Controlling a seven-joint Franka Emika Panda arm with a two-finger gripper.
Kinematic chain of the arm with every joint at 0, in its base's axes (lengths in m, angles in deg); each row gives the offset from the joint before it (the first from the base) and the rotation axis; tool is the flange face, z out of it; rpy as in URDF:
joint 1: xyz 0 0 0.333 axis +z
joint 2: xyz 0 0 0 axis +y
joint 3: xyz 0 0 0.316 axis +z
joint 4: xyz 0.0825 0 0 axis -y
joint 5: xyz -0.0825 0 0.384 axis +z
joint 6: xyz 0 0 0 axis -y
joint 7: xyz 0.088 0 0 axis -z
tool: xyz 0 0 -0.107 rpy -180 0 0
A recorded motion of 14 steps. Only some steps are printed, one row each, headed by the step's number.
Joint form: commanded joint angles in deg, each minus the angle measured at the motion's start. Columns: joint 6, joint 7, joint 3, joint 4, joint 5, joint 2, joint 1.
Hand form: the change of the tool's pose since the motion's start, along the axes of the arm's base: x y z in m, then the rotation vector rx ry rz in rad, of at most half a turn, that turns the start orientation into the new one. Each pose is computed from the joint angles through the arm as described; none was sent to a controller.
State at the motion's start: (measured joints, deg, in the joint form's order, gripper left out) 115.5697 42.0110 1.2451 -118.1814 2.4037 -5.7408 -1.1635
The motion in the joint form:
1: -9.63 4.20 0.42 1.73 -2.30 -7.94 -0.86
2: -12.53 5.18 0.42 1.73 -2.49 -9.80 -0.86
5: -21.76 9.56 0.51 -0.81 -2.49 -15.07 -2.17
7: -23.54 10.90 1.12 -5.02 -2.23 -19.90 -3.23
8: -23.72 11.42 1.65 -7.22 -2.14 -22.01 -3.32
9: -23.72 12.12 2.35 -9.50 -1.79 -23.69 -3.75
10: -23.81 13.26 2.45 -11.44 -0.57 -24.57 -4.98
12: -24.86 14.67 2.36 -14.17 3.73 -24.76 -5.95
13: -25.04 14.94 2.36 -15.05 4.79 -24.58 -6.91
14: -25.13 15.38 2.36 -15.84 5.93 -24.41 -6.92
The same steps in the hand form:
1: -0.0387 -0.0053 0.0698 -0.0377 0.0007 -0.0660
2: -0.0512 -0.0053 0.0808 -0.0415 0.0189 -0.0824
5: -0.0944 -0.0139 0.0879 -0.0477 0.1336 -0.1800
7: -0.1243 -0.0150 0.0863 -0.0511 0.1543 -0.2139
8: -0.1363 -0.0107 0.0828 -0.0562 0.1588 -0.2175
9: -0.1464 -0.0074 0.0754 -0.0587 0.1695 -0.2282
10: -0.1532 -0.0126 0.0652 -0.0396 0.1919 -0.2701
12: -0.1609 -0.0118 0.0435 0.0317 0.2615 -0.3189
13: -0.1626 -0.0162 0.0353 0.0506 0.2846 -0.3423
14: -0.1638 -0.0142 0.0281 0.0686 0.3049 -0.3526

